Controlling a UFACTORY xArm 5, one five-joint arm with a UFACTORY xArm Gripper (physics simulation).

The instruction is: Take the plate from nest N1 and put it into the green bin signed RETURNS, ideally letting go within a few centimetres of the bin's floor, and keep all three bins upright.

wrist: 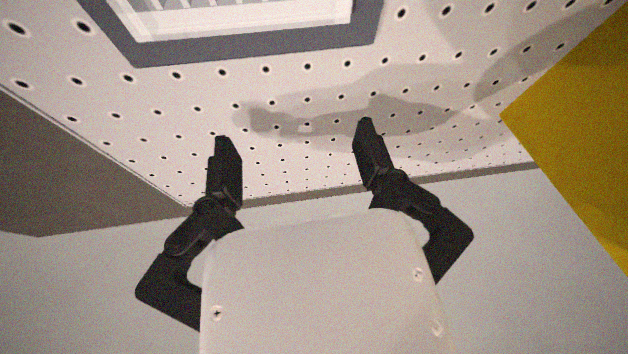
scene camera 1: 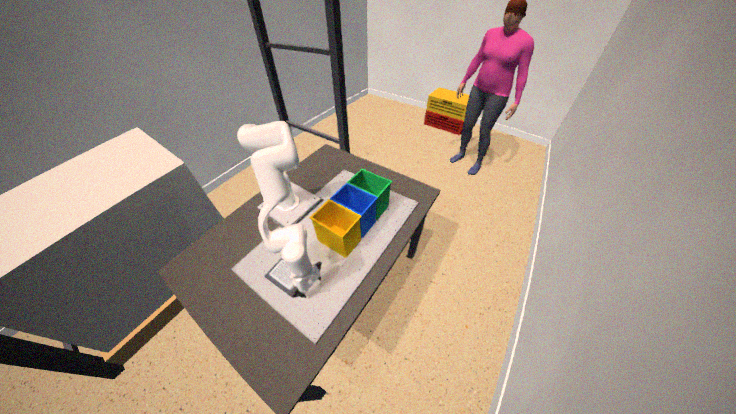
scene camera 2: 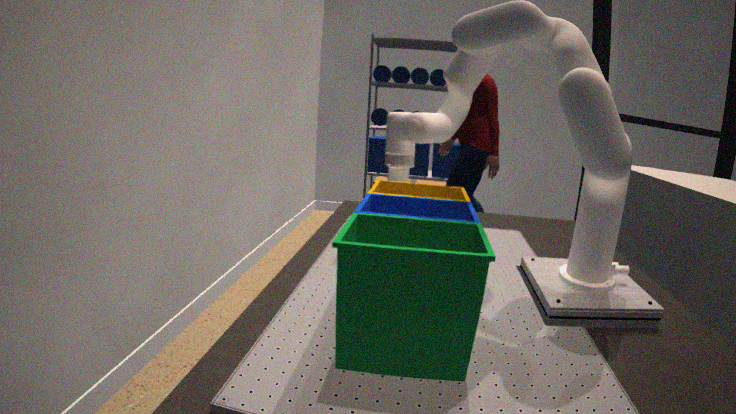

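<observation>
The plate (scene camera 1: 281,270) (wrist: 240,26) is white and lies in the dark-framed nest (scene camera 1: 278,283) (wrist: 250,51); its far part is cut off by the top of the wrist view. My gripper (scene camera 1: 308,281) (wrist: 296,139) is open and empty, low over the board beside the nest; its fingers are hidden behind the bins in scene camera 2. The green bin (scene camera 1: 382,202) (scene camera 2: 406,308) stands upright at the far end of the bin row; no sign can be read on it. The blue bin (scene camera 1: 368,218) (scene camera 2: 416,207) and the yellow bin (scene camera 1: 337,239) (scene camera 2: 419,192) (wrist: 575,125) also stand upright.
The bins stand in a close row on the perforated board (scene camera 1: 313,326) (scene camera 2: 288,334), with the yellow one nearest the nest. The arm's base plate (scene camera 2: 597,303) is beside the row. The table (scene camera 1: 226,314) surrounds the board. A person in pink (scene camera 1: 504,56) stands beyond it.
</observation>
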